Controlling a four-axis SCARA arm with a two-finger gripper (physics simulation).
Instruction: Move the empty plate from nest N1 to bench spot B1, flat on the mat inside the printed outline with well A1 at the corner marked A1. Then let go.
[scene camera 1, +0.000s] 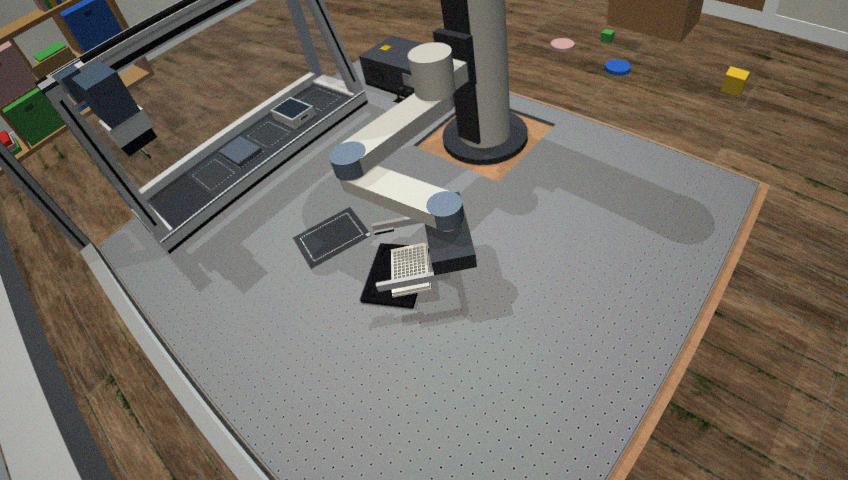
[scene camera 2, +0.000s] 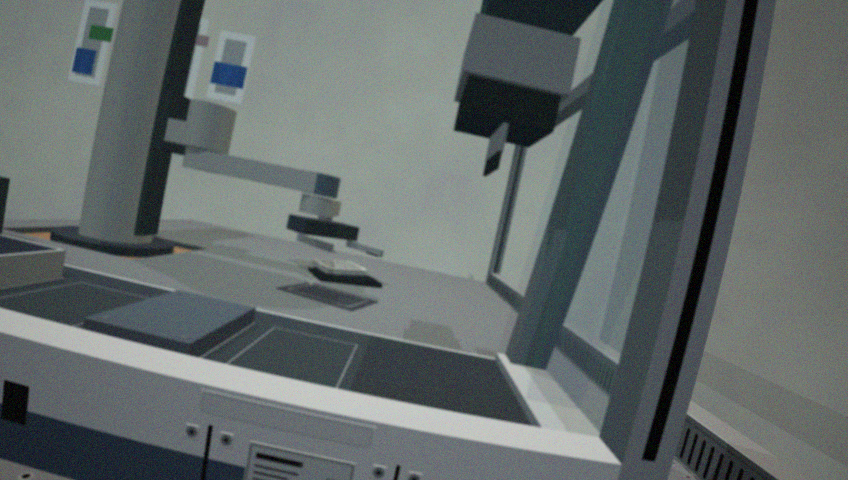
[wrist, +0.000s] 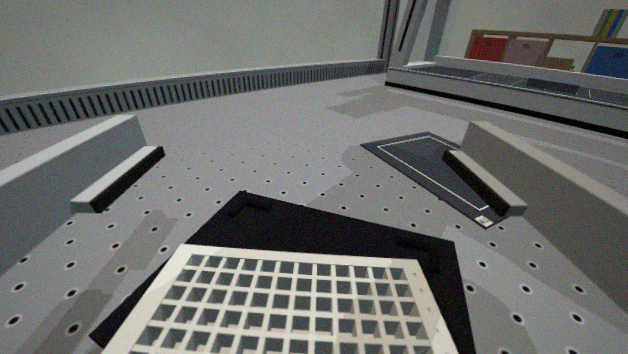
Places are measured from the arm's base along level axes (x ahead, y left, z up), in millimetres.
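Pixels of known places: gripper, fingertip midpoint: (scene camera 1: 374, 256) (scene camera 2: 358, 251) (wrist: 305, 136); arm's base, origin of the base link: (scene camera 1: 485, 137).
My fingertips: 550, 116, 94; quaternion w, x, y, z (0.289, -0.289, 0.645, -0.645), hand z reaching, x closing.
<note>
For each thing: its top centre in the pictures, then the offset to it from my fingertips, as dx, dy, dz. "pt": a spot on its surface instead.
- empty white multi-well plate, middle of its top: (wrist: 286, 330) (scene camera 1: 409, 265) (scene camera 2: 340, 263) -46, +48, -46
- black nest, middle of its top: (wrist: 305, 274) (scene camera 1: 394, 271) (scene camera 2: 345, 272) -23, +20, -64
- white device, surface spot: (scene camera 1: 292, 113) pt -261, -649, -1
The empty white multi-well plate (scene camera 1: 410, 259) (scene camera 2: 342, 265) (wrist: 300, 300) lies askew on the black nest (scene camera 1: 374, 295) (scene camera 2: 358, 280) (wrist: 325, 230), turned relative to it and reaching past one edge. Whether it lies fully flat cannot be told. My gripper (scene camera 1: 380, 257) (scene camera 2: 355, 249) (wrist: 305, 136) is open and empty, above the nest, with one finger crossing over the plate in scene camera 1. The dark mat (scene camera 1: 333, 237) (scene camera 2: 327, 295) (wrist: 420, 160) with its printed outline is bare beside the nest. Its small corner label (wrist: 484, 221) is blurred; my right finger hides part of the mat in the wrist view.
A framed deck (scene camera 1: 264, 202) (scene camera 2: 452, 410) stands at the left in scene camera 1, carrying a blue-grey block (scene camera 1: 240, 149) (scene camera 2: 172, 318) and a white device (scene camera 1: 292, 113). A tool head (scene camera 1: 113, 107) (scene camera 2: 517, 59) hangs over it. My arm's column (scene camera 1: 490, 77) (scene camera 2: 127, 118) stands behind.
</note>
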